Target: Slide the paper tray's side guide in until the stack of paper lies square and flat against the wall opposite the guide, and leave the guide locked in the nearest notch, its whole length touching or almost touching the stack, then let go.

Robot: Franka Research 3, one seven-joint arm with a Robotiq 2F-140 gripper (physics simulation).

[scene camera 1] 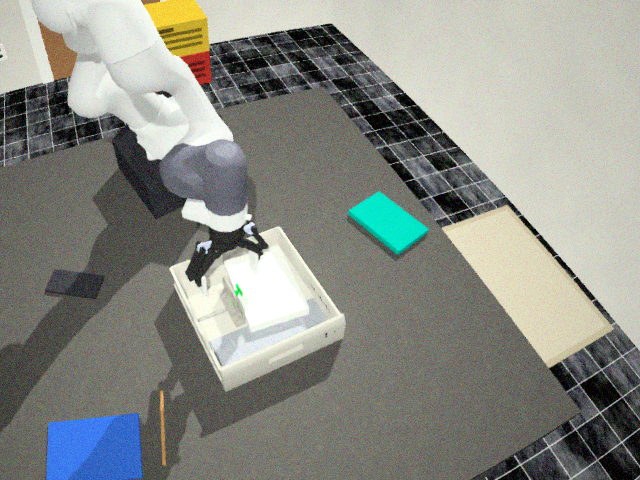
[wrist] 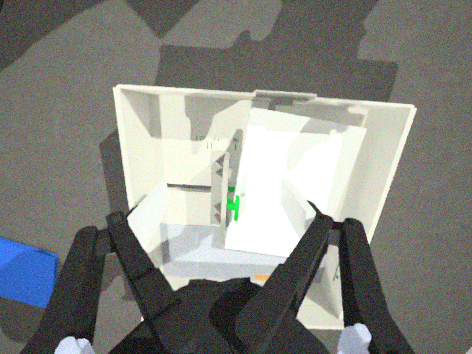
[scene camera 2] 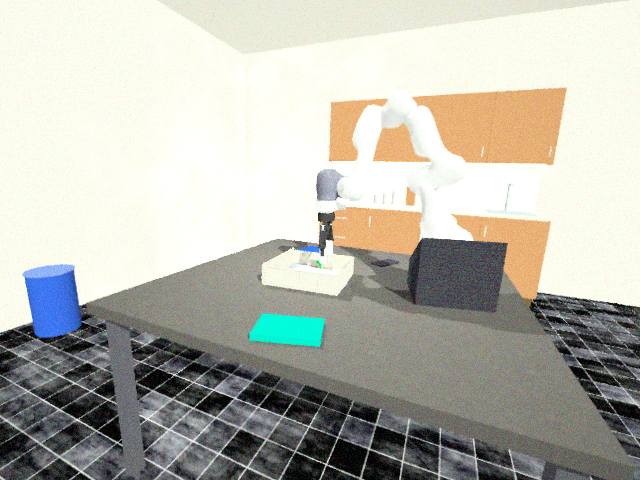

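The cream paper tray stands on the table. Its white paper stack lies skewed, with a wedge-shaped gap to the wall on the right in the wrist view. The side guide stands left of the stack there, its near end close to the stack's corner and its far end farther off. A green latch is at the guide. My gripper is open and empty, one fingertip over the tray's left part, the other over the stack. Exact fingertip height is unclear.
A teal block lies off the tray's opposite-wall side. A blue slab, an orange stick and a dark flat block lie on the guide side. The black base block stands under the arm.
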